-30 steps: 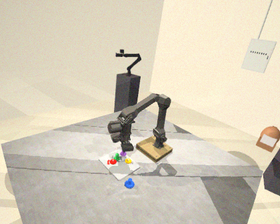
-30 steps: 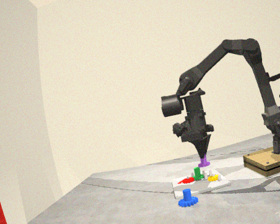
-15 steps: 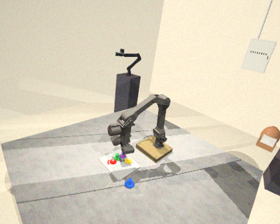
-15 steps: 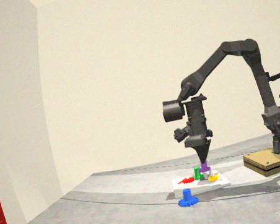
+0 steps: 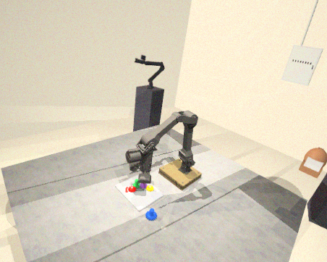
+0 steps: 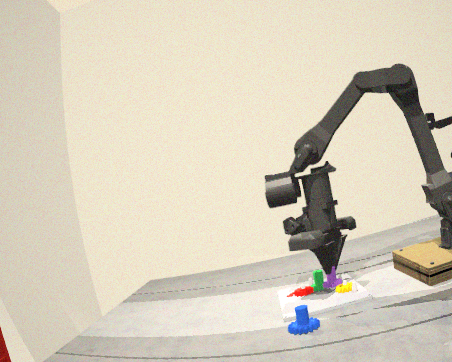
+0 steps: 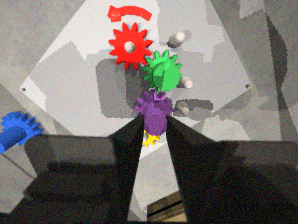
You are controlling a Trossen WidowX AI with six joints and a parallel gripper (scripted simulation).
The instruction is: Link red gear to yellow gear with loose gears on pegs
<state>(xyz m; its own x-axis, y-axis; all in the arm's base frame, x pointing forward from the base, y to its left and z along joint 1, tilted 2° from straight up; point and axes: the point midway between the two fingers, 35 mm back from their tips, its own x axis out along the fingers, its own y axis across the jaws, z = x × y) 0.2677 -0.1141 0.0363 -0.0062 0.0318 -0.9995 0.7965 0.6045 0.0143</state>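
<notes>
Now: the purple gear 10 mm below my gripper tip. The rest, counted from my gripper tip: yellow gear (10 mm behind, 30 mm to the left, 30 mm below); red gear (60 mm ahead, 30 mm to the right, 30 mm below); green gear (20 mm ahead, 30 mm to the right, 20 mm below).
</notes>
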